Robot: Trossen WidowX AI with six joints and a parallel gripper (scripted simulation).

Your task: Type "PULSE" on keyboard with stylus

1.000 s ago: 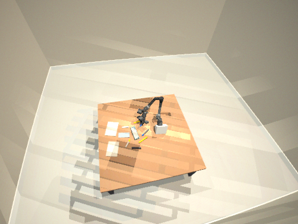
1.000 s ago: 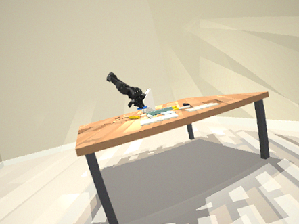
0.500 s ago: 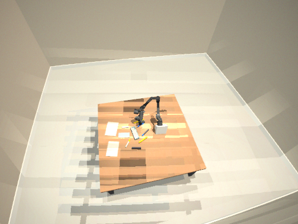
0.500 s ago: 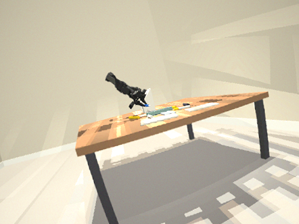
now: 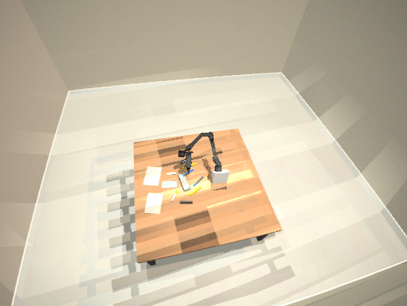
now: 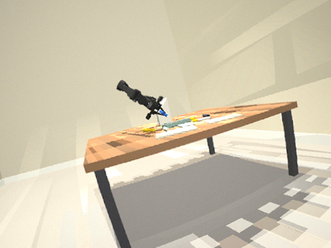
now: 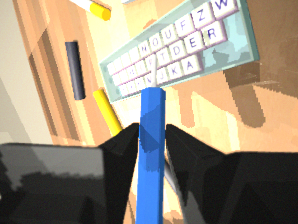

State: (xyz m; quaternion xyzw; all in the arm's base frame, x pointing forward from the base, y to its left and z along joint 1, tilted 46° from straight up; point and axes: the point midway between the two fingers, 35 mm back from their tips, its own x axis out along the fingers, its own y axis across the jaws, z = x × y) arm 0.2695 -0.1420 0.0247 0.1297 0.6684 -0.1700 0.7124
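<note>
My gripper tip is now 1 cm short of the blue stylus. Also, from my gripper tip: grey block: 21 cm ahead, 3 cm to the left, 9 cm below.
</note>
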